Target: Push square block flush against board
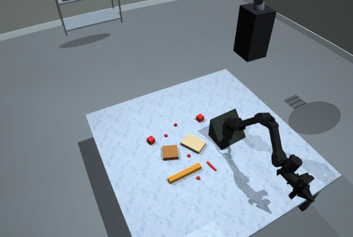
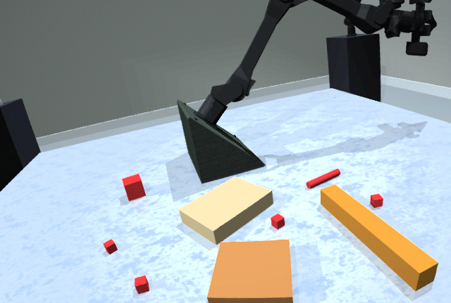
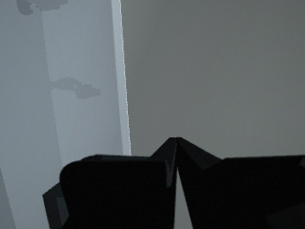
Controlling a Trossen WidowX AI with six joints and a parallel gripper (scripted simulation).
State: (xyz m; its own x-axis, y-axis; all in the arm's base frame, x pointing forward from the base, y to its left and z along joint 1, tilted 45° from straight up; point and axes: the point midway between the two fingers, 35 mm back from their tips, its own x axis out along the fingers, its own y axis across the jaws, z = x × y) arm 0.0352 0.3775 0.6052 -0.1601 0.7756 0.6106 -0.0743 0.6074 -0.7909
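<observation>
Right now my gripper tip is 40 cm short of the long orange board, 56 cm to the left of it and 25 cm above it. Round my gripper tip: red rod (22 cm ahead, 54 cm to the right, 26 cm below); then orange square block (42 cm ahead, 74 cm to the right, 25 cm below); then cream flat block (25 cm ahead, 74 cm to the right, 25 cm below).
</observation>
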